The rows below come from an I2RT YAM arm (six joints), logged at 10 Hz.
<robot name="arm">
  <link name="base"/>
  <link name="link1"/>
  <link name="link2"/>
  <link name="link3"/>
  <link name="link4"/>
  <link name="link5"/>
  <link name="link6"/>
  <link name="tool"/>
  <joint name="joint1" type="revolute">
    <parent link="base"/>
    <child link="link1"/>
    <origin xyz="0 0 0.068"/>
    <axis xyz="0 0 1"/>
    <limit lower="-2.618" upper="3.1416"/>
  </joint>
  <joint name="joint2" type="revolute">
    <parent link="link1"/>
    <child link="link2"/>
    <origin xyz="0.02 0.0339 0.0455" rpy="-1.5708 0 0"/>
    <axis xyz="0 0 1"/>
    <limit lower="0" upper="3.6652"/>
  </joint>
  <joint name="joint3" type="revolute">
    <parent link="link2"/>
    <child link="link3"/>
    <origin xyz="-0.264 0 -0.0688" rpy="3.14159 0 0"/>
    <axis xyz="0 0 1"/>
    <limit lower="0" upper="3.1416"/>
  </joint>
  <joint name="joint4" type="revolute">
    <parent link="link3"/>
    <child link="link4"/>
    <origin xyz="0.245 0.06 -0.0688"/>
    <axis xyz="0 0 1"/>
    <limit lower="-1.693" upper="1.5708"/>
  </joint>
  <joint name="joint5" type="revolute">
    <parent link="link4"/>
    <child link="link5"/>
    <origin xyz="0.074 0.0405 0.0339" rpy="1.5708 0 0"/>
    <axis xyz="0 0 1"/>
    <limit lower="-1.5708" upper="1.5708"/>
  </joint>
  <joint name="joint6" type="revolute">
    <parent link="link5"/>
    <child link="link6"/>
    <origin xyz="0.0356 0 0.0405" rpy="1.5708 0 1.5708"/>
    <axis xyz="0 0 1"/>
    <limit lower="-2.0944" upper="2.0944"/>
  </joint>
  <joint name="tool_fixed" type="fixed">
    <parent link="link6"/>
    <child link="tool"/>
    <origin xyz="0 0 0" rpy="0 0 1.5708"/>
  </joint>
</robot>
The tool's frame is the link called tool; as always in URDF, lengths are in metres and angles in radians.
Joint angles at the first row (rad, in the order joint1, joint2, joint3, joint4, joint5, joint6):
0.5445 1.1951 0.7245 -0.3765 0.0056 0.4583
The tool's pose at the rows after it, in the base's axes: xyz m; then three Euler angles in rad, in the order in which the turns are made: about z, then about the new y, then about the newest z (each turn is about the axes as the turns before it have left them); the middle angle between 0 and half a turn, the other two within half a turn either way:
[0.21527 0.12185 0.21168 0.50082 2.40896 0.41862]
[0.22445 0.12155 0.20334 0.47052 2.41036 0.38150]
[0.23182 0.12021 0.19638 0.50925 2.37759 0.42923]
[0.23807 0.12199 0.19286 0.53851 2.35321 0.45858]
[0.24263 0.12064 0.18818 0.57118 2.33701 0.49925]
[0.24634 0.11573 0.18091 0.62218 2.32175 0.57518]
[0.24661 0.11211 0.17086 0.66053 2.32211 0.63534]
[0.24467 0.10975 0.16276 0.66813 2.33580 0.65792]
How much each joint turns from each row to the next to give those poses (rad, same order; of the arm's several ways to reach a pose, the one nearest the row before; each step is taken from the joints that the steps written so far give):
-0.0279 0.0337 -0.0132 0.0557 0.0049 -0.0280
-0.0176 0.0470 -0.0032 0.0488 0.0085 -0.0276
-0.0238 0.0296 -0.0193 0.0815 -0.0426 0.0019
-0.0084 0.0296 -0.0016 0.0546 -0.0273 0.0033
-0.0168 0.0220 -0.0089 0.0448 -0.0363 0.0071
-0.0300 0.0203 -0.0205 0.0494 -0.0601 0.0212
-0.0179 0.0202 -0.0279 0.0412 -0.0406 0.0206
-0.0062 0.0115 -0.0230 0.0188 -0.0073 0.0101

